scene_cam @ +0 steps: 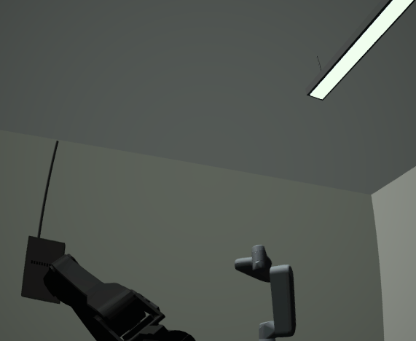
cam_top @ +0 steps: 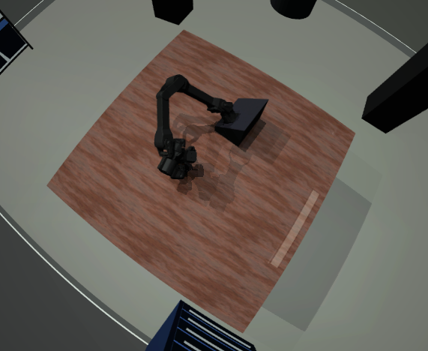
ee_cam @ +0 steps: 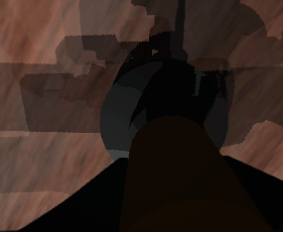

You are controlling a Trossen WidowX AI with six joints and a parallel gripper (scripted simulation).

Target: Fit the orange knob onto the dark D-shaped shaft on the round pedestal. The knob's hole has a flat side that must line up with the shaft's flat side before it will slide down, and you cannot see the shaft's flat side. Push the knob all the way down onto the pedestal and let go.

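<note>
Now: the orange knob 2 cm above my gripper tip. From my gripper tip the other things lie so: round pedestal (4 cm below).
</note>
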